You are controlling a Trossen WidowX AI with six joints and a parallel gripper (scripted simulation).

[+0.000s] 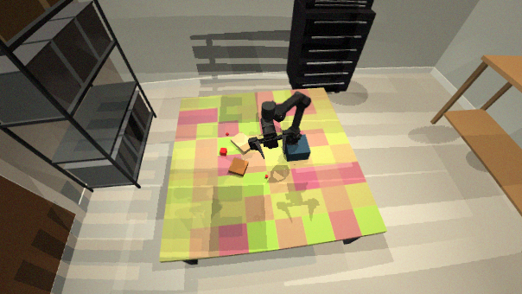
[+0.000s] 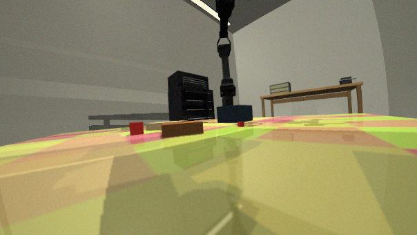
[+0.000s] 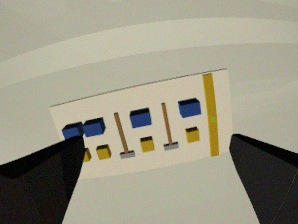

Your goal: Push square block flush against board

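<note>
My gripper tip is 51 cm above the orange square block, 27 cm to the left of it and 17 cm short of it. From my gripper tip the other things lie so: tan board: 51 cm below, 47 cm to the right, 13 cm ahead; then red cube: 51 cm below, 40 cm to the right, 27 cm ahead.
</note>
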